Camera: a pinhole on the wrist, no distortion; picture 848 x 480 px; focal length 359.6 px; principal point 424.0 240.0 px. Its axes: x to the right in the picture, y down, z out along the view. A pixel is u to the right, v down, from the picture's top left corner.
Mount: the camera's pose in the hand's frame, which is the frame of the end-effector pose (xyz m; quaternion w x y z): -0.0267 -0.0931 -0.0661 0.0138 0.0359 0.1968 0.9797
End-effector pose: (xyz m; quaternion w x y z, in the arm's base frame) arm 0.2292 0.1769 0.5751 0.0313 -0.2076 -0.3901 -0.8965
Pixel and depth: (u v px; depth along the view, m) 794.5 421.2 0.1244
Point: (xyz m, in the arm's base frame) 0.3690 0.2869 0.4994
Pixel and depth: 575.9 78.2 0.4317
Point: 0.5370 0.1693 0.8477
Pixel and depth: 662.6 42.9 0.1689
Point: 0.3773 0.1641 0.6052
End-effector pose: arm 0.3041 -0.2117 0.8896 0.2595 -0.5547 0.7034 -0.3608
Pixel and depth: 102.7 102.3 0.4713
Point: 0.2625 -0.6589 0.5525
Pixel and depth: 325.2 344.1 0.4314
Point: 0.5857 -0.4177 0.7068
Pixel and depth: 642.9 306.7 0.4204
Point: 0.6437 -0.0486 0.6528
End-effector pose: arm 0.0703 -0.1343 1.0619 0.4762 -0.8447 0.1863 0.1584
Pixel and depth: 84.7 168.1 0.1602
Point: 0.1890 -0.1018 0.9779
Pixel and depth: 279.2 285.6 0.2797
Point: 0.1567 0.0298 0.9335
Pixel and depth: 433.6 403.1 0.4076
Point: 0.0775 0.2469 0.9561
